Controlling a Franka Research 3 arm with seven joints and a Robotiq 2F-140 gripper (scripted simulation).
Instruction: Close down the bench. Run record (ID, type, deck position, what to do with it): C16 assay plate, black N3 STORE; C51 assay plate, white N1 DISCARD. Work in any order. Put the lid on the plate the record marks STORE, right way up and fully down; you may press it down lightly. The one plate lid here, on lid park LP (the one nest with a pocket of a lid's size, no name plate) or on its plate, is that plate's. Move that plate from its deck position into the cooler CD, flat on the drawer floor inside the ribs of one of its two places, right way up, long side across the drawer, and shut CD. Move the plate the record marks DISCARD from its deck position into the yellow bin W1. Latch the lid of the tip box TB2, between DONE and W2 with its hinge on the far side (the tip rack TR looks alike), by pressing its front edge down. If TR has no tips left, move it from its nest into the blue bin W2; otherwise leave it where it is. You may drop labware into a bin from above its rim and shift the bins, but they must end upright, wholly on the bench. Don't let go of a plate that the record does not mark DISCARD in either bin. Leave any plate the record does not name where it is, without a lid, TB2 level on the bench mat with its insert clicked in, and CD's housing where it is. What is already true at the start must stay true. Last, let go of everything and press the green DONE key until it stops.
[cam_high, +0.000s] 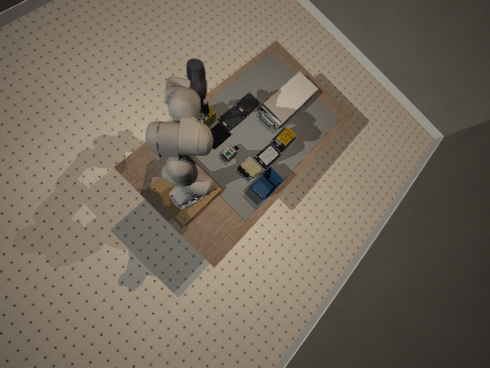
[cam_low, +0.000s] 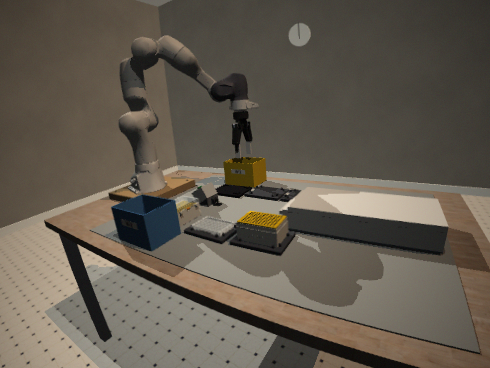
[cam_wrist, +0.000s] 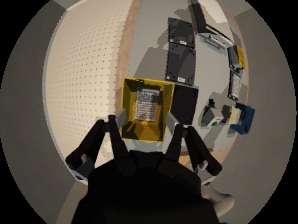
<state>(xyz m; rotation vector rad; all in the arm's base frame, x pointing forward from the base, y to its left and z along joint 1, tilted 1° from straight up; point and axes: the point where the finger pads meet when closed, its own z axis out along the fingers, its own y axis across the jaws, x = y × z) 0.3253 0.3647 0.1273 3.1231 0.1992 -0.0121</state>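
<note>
My gripper is now 41 cm short of the tip rack TR, 46 cm to the left of it and 11 cm above it. Also, from my hand: white assay plate: 15 cm below; then yellow bin W1: 13 cm below; then tip box lid: 7 cm ahead, 48 cm to the right, 11 cm below.
</note>
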